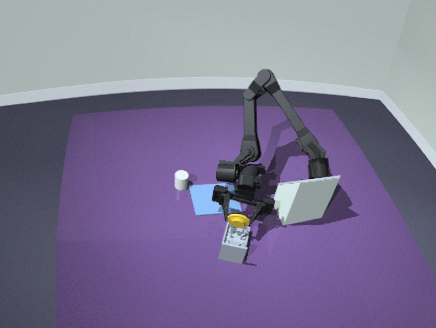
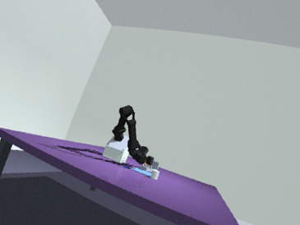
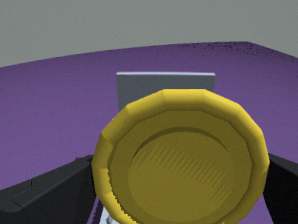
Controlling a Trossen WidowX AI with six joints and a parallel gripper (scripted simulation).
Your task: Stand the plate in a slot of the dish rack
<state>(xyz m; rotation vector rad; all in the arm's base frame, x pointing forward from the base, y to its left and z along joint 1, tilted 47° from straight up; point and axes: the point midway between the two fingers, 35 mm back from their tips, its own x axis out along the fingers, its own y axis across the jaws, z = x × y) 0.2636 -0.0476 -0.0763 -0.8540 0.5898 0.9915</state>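
My gripper tip is now 10 mm short of the grey dish rack, 30 mm to the right of it and 50 mm above it. Also, from my gripper tip: light blue mat (20 mm ahead, 160 mm to the right, 70 mm below); then blue spoon (90 mm behind, 210 mm to the right, 70 mm below); then yellow plate (10 mm to the right).
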